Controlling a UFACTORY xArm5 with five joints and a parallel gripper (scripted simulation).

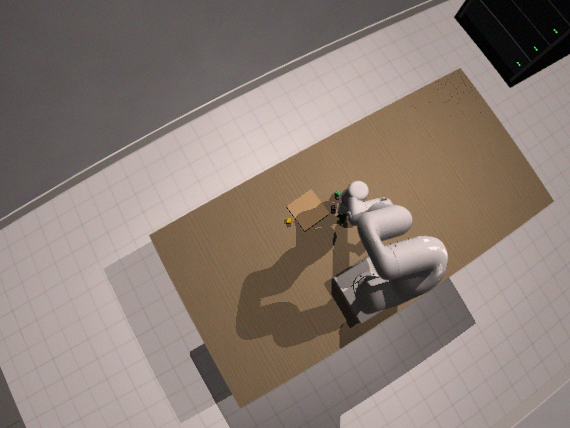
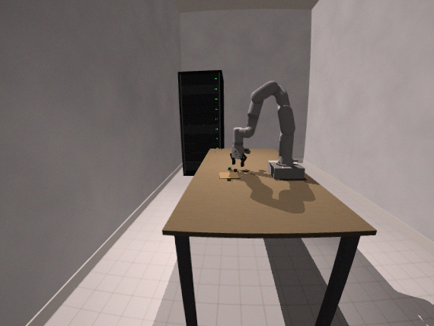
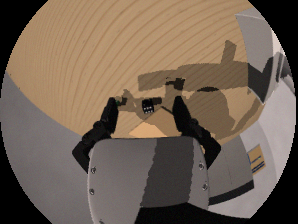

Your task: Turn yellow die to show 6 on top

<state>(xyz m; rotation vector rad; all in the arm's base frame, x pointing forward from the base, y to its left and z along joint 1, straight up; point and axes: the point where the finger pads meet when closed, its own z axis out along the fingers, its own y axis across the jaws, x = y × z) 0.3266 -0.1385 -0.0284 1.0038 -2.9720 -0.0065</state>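
My gripper is now 2 cm short of the black die, 3 cm to the right of it and 4 cm above it. Also, from my hand: green die: 6 cm ahead, 3 cm to the right, 4 cm below; then yellow die: 10 cm ahead, 22 cm to the left, 4 cm below; then tan mat: 9 cm ahead, 12 cm to the left, 5 cm below.
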